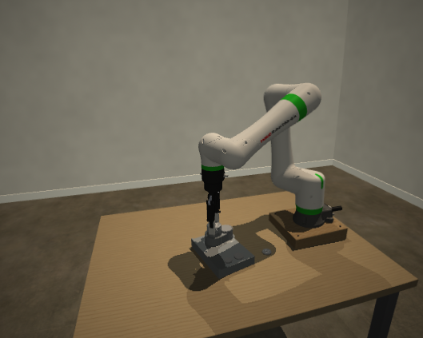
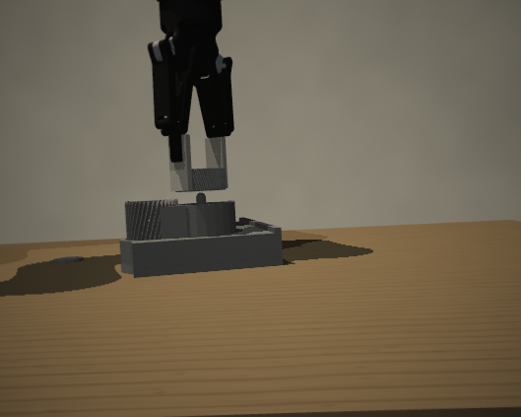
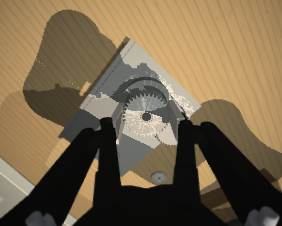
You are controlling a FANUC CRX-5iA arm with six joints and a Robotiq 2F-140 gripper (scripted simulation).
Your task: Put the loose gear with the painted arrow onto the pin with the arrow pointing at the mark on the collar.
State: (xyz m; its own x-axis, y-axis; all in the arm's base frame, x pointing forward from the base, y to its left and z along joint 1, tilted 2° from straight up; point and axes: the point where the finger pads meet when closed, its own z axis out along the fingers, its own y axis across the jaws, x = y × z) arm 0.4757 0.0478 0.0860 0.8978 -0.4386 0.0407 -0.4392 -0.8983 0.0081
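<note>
The gear is 20 mm below my hand.
</note>
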